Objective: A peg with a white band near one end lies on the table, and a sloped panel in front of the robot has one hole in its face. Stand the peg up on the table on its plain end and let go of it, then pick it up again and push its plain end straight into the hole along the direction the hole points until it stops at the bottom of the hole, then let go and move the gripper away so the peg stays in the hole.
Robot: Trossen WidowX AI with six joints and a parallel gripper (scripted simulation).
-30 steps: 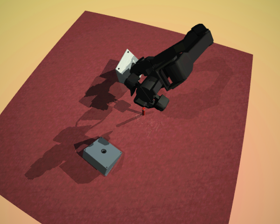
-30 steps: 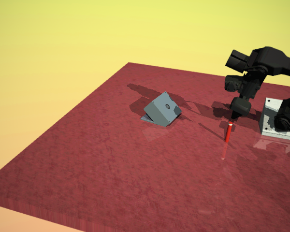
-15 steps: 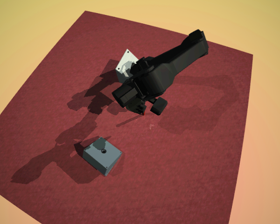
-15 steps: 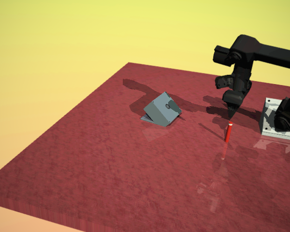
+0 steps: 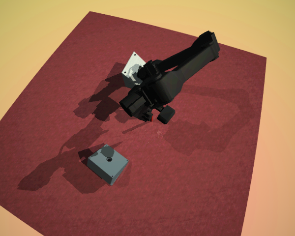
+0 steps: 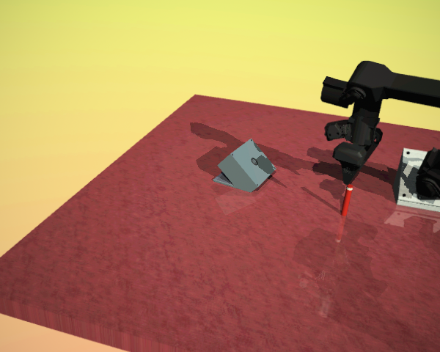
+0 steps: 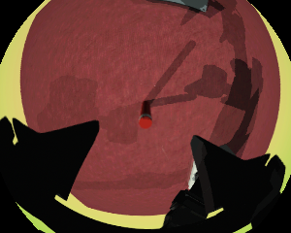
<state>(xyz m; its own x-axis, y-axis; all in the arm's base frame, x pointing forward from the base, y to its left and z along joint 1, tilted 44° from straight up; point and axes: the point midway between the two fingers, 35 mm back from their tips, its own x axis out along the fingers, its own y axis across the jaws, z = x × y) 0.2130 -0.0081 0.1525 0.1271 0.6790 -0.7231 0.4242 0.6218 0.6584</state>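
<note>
Now: gripper tip 50 mm above the red peg. The rest, counted from my gripper tip: grey sloped panel: 250 mm ahead, 130 mm to the right, 70 mm below.
</note>
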